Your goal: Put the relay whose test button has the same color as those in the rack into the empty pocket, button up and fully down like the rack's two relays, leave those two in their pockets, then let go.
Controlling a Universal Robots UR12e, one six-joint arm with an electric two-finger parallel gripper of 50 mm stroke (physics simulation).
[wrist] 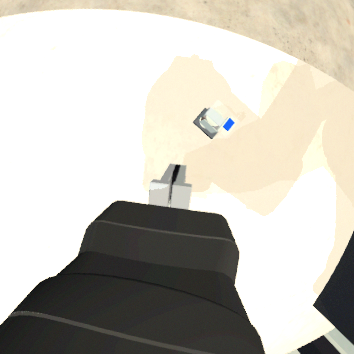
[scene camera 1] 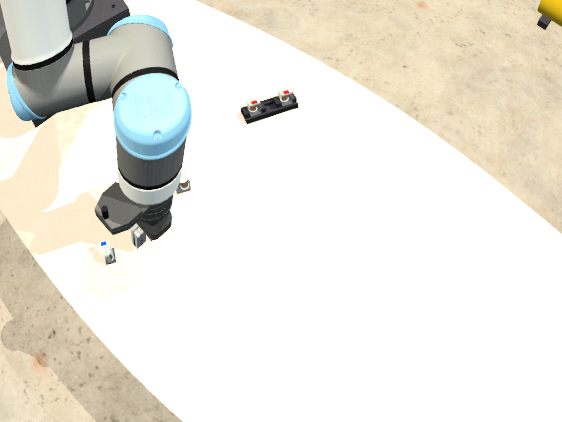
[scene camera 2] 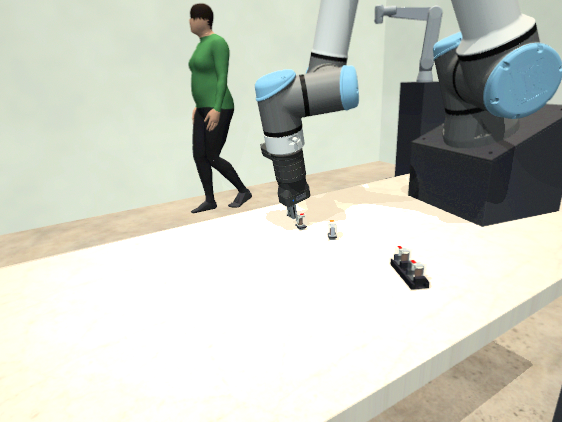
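Where they show: gripper, between the fingertips: (wrist: pixel 176 174) (scene camera 1: pixel 139 242) (scene camera 2: pixel 293 217); arm's base, origin of its link: (scene camera 2: pixel 480 131).
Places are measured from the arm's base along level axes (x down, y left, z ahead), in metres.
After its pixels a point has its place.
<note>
The black rack (scene camera 1: pixel 272 113) {x 0.207, y 0.225, z 0.469 m} (scene camera 2: pixel 421 284) {x 0.211, y 0.273, z 0.461 m} holds two upright relays with red buttons, one (scene camera 1: pixel 254 107) {x 0.175, y 0.194, z 0.455 m} (scene camera 2: pixel 404 255) {x 0.180, y 0.210, z 0.448 m} and another (scene camera 1: pixel 285 97) {x 0.174, y 0.252, z 0.476 m} (scene camera 2: pixel 418 270) {x 0.180, y 0.271, z 0.469 m}, with the empty pocket (scene camera 1: pixel 270 105) {x 0.211, y 0.238, z 0.448 m} between them. A loose red-button relay (scene camera 2: pixel 300 220) {x 0.185, y -0.078, z 0.527 m} stands upright on the table; the arm hides it in scene camera 1 and it does not show in the wrist view. My gripper (scene camera 1: pixel 138 238) {x 0.191, y -0.125, z 0.523 m} (scene camera 2: pixel 291 213) {x 0.191, y -0.125, z 0.523 m} (wrist: pixel 176 174) {x 0.191, y -0.125, z 0.523 m} is shut with nothing between its fingers, low over the table close to that loose red-button relay, appearing beside and behind it in scene camera 2.
A blue-button relay (scene camera 1: pixel 109 254) {x 0.173, y -0.183, z 0.515 m} (wrist: pixel 212 122) {x 0.172, y -0.178, z 0.506 m} stands near the table's edge, beyond the fingers in the wrist view. An orange-button relay (scene camera 1: pixel 183 185) {x 0.186, y -0.001, z 0.494 m} (scene camera 2: pixel 332 230) {x 0.187, y 0.014, z 0.490 m} stands between the loose red-button relay and the rack. A person (scene camera 2: pixel 212 75) is behind the table.
</note>
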